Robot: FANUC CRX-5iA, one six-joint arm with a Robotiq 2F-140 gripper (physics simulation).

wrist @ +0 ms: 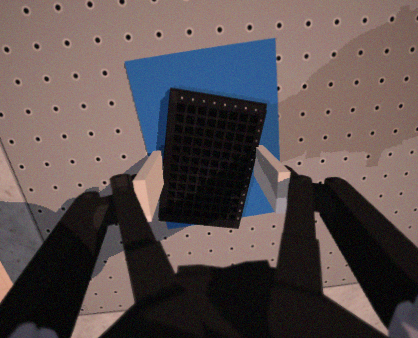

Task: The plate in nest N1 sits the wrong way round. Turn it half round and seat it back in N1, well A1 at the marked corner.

Labels:
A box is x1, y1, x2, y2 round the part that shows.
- my gripper: [0, 145, 417, 337]
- black well plate: [158, 88, 266, 228]

